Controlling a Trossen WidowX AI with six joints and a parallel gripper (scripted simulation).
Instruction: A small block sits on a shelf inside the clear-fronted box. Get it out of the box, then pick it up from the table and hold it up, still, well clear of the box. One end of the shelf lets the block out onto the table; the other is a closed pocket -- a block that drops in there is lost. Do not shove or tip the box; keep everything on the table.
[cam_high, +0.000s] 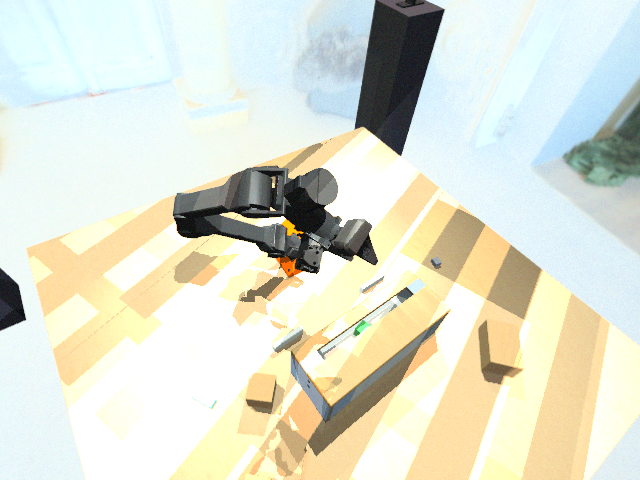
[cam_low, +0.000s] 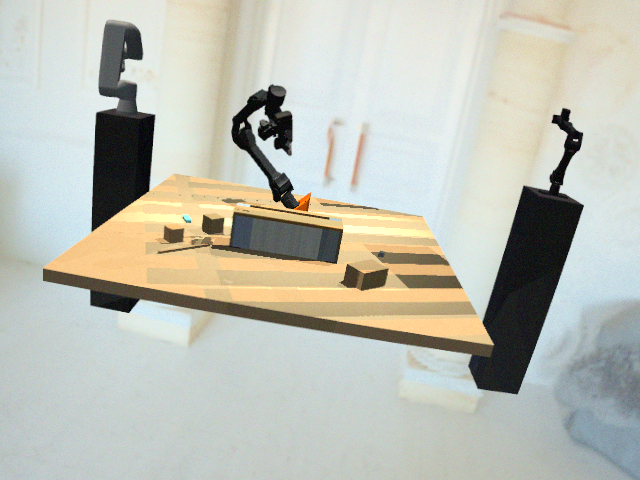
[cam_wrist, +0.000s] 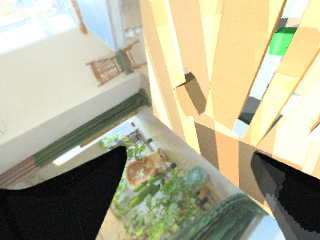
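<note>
Right now the small green block is 4 cm ahead of my gripper tip, 2 cm to the left of it and 27 cm below it. The rest, counted from my gripper tip: cyan piece (6 cm behind, 36 cm to the right, 35 cm below); then box (2 cm ahead, 3 cm to the left, 29 cm below); then small grey bit (4 cm behind, 40 cm to the left, 34 cm below).
</note>
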